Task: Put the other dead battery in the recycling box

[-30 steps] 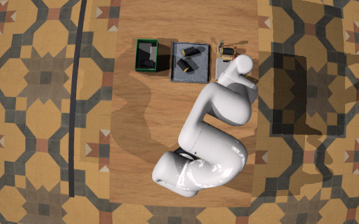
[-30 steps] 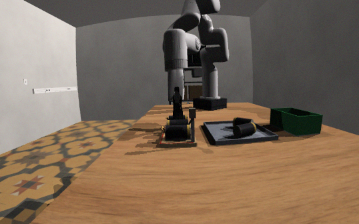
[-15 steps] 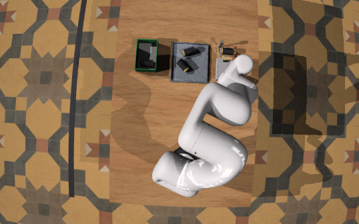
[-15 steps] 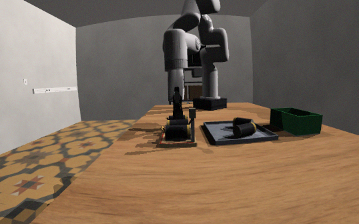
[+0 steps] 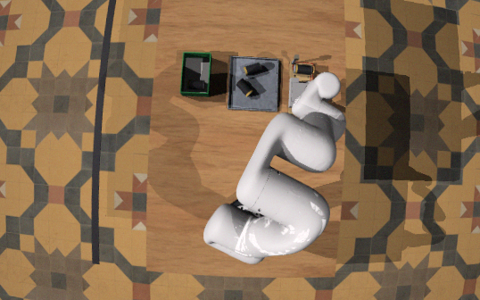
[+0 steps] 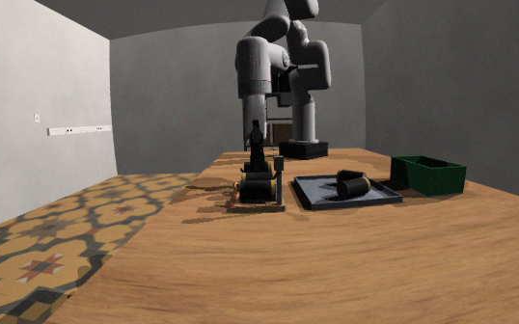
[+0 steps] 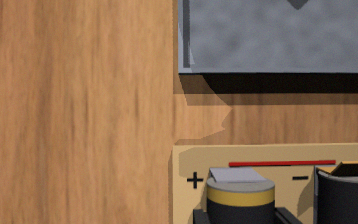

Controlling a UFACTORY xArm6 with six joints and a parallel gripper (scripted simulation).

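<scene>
My hand is 10 cm short of the grey tray, 17 cm to the right of it and 5 cm above it. The rest, counted from my hand: green recycling box (15 cm ahead, 37 cm to the left, 4 cm below).
</scene>
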